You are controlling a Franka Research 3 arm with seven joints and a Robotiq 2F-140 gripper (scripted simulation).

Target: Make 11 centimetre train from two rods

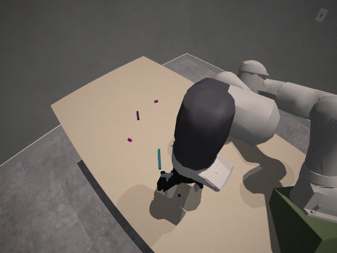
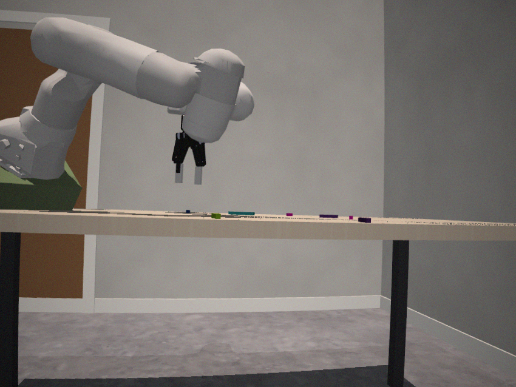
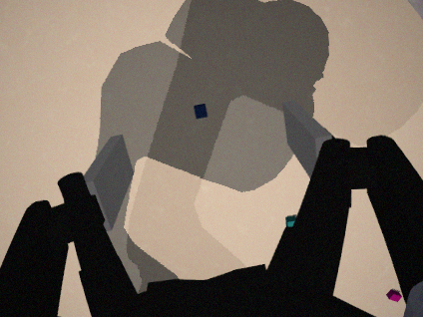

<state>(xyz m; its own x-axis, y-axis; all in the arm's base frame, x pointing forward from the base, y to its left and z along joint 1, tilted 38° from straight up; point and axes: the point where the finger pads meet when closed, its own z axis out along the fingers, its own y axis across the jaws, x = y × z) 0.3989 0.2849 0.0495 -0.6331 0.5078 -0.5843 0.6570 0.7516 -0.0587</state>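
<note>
The turquoise rod lies 17 cm ahead of my hand, 12 cm below it and 9 cm to the right of it. The rest, counted from my hand: blue rod: 12 cm below; then lime rod: 55 cm to the right, 12 cm below, 2 cm behind.
</note>
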